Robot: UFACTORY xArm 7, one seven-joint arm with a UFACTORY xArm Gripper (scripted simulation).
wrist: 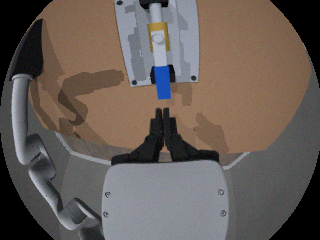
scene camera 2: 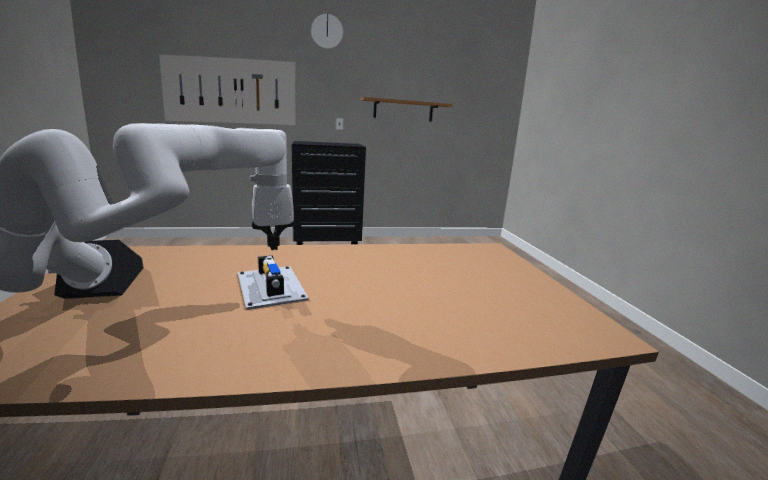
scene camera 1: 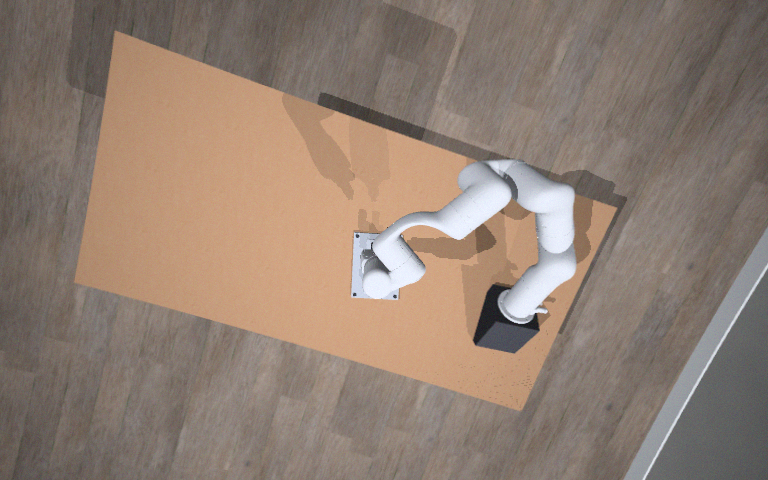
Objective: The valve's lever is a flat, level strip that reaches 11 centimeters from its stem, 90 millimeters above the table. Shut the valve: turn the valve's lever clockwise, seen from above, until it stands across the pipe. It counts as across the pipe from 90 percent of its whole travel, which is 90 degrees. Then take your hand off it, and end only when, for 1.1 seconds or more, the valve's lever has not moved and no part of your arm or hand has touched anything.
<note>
I see my gripper [scene camera 2: 273,248] and a lever [wrist: 161,69].
My gripper is seen too in the wrist view [wrist: 163,116].
</note>
